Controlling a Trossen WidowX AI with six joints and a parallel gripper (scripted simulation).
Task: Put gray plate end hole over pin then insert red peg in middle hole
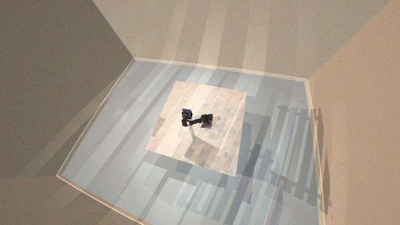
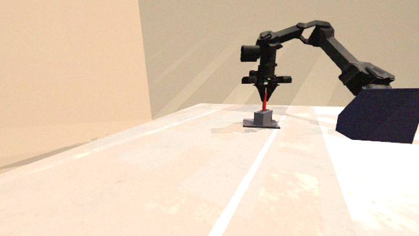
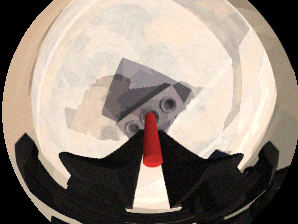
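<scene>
Now: gripper tip right at the red peg. From my gripper tip the other things lie so: square base (9 cm below, 1 cm to the left, 1 cm ahead); gray plate (5 cm below).
</scene>
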